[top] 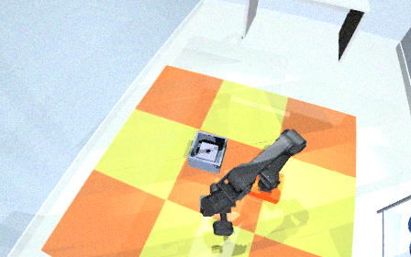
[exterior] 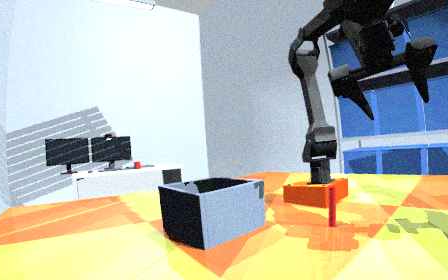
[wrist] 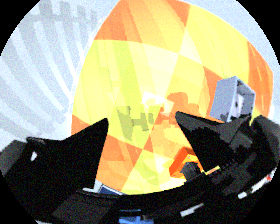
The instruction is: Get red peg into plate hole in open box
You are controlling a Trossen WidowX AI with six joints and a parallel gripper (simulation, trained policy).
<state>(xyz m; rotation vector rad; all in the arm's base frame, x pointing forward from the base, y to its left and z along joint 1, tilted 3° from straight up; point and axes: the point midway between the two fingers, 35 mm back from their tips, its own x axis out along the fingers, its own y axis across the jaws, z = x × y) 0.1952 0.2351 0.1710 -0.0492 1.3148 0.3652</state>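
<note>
My gripper tip is 2 cm past the red peg, 14 cm to the left of it and 17 cm above it. The rest, counted from my gripper tip: grey box 11 cm ahead, 35 cm to the right, 18 cm below.
</note>
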